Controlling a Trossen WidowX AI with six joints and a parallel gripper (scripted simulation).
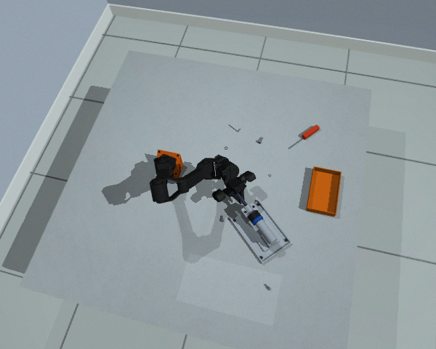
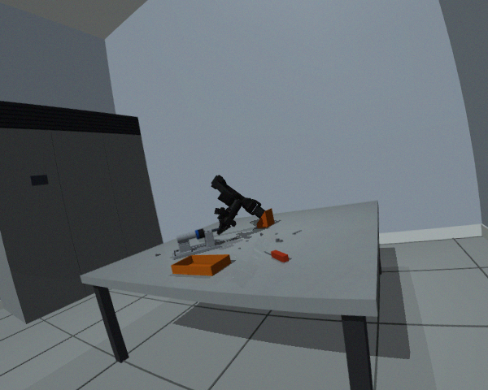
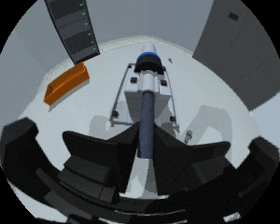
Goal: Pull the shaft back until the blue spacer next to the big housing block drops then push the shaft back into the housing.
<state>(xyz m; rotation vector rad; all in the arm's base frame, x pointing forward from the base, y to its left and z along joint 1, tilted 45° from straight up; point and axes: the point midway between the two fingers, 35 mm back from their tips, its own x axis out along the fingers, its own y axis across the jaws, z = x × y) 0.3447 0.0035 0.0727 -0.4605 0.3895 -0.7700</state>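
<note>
My gripper tip is now 40 mm short of the shaft, 30 mm to the left of it and 20 mm below it. The rest, counted from my gripper tip: l-shaped key 160 mm behind, 360 mm to the left, 50 mm below; blue spacer 90 mm ahead, 60 mm to the right, 20 mm above; orange tray 310 mm ahead, 180 mm to the left, 50 mm below.
</note>
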